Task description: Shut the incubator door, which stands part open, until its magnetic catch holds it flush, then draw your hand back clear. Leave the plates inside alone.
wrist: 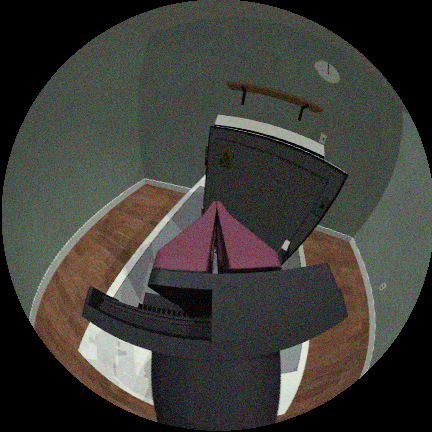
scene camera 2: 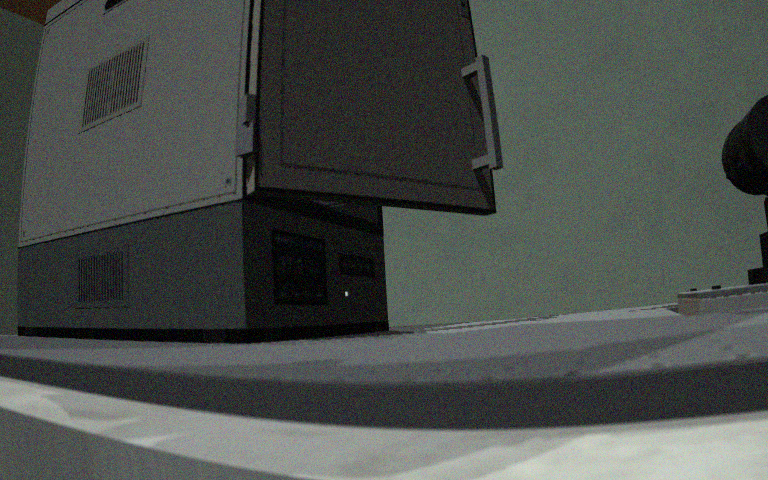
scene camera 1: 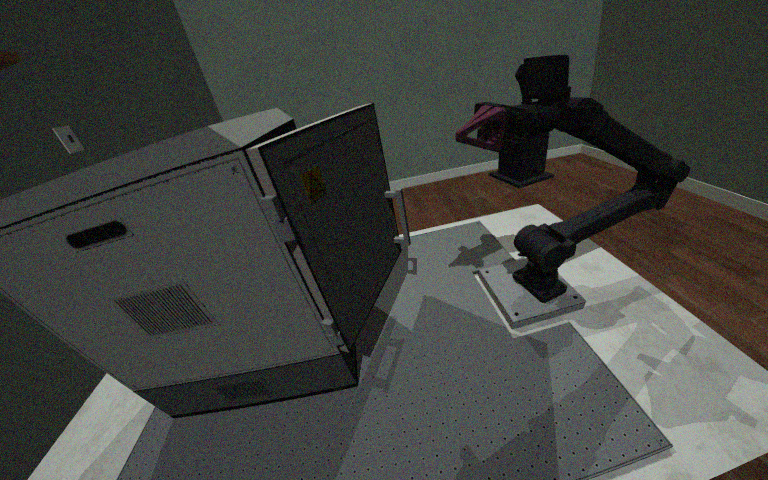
Labels:
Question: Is the gripper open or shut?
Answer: Shut.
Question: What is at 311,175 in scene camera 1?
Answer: An incubator door.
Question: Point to an incubator door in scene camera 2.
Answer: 388,110

